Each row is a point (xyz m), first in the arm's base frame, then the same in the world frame.
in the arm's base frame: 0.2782 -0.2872 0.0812
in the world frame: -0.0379 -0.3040 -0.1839
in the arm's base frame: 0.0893 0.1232 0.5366
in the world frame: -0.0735 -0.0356 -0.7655
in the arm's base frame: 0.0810 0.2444 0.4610
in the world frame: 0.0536 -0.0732 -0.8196
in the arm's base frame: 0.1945 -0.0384 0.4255
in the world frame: -0.0857 -0.0719 -0.5462
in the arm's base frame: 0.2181 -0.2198 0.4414
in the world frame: -0.2165 -0.0772 -0.4174
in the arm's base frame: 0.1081 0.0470 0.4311
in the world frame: -0.0615 -0.1114 -0.6587
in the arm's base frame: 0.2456 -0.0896 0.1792
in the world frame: 0.0367 -0.2211 -0.3770
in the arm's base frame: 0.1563 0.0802 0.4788
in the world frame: -0.0453 -0.0388 -0.6713
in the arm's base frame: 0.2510 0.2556 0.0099
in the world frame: 0.3841 -0.2755 -0.5326
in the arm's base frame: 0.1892 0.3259 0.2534
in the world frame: 0.2728 -0.1322 -0.7200
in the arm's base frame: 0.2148 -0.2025 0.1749
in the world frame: -0.0548 -0.2655 -0.3188
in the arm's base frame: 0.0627 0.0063 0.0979
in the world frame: 0.0792 -0.3862 -0.5192
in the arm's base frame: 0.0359 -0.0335 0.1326
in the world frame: 0.0202 -0.3869 -0.5237
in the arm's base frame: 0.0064 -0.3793 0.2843
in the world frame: -0.3273 -0.3616 -0.3751
